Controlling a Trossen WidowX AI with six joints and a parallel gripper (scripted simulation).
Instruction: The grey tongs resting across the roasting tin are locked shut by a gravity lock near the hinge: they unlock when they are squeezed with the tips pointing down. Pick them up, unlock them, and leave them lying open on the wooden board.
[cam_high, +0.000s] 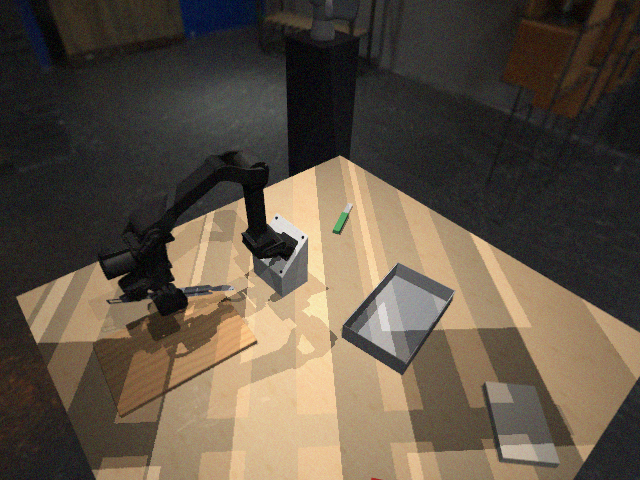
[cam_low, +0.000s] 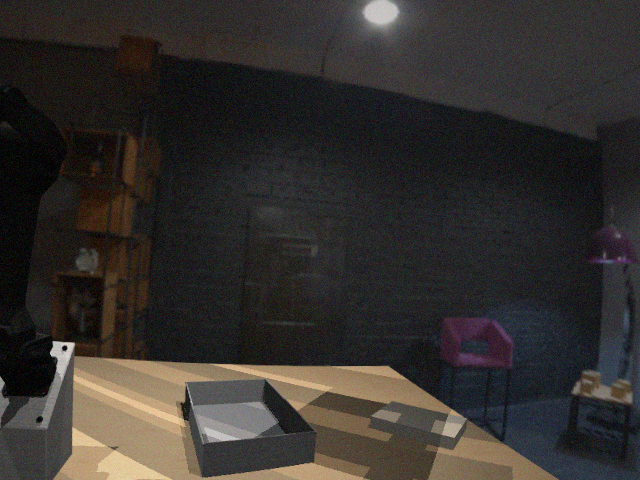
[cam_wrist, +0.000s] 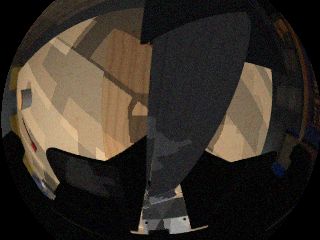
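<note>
Right now the wooden board is 15 cm below my gripper tip. The rest, counted from my gripper tip: white flat block 75 cm ahead, 44 cm to the left, 15 cm below; grey roasting tin 37 cm ahead, 49 cm to the left, 13 cm below.
</note>
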